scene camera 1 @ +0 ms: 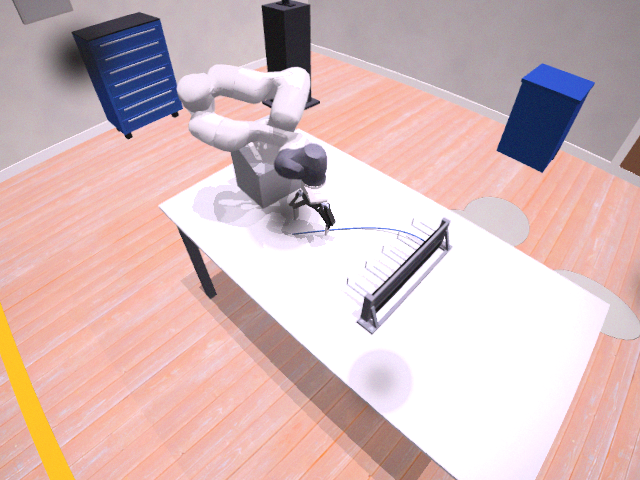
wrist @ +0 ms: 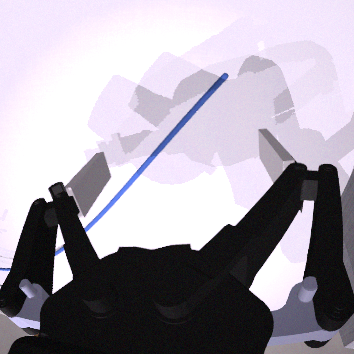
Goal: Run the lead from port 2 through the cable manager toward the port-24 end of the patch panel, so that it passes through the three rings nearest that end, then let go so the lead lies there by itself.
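Observation:
The blue lead (scene camera 1: 361, 227) (wrist: 190, 115) runs from the far right end of the patch panel (scene camera 1: 409, 272) in a shallow curve to its free end on the table's left part. The cable manager's several thin rings (scene camera 1: 367, 265) stick out from the panel's left side. The lead passes near the rings at the far end; whether it is inside any cannot be told. My gripper (scene camera 1: 311, 224) (wrist: 179, 153) is open above the lead near its free end. In the wrist view the lead crosses slantwise between the spread fingers, touching neither pad. Port numbers are too small to read.
The white table (scene camera 1: 496, 382) carries the panel and the robot's grey base block (scene camera 1: 256, 180). The panel's metal feet stand on the table. A blue drawer cabinet (scene camera 1: 136, 74), a black tower (scene camera 1: 286, 46) and a blue cabinet (scene camera 1: 540, 121) stand on the floor behind.

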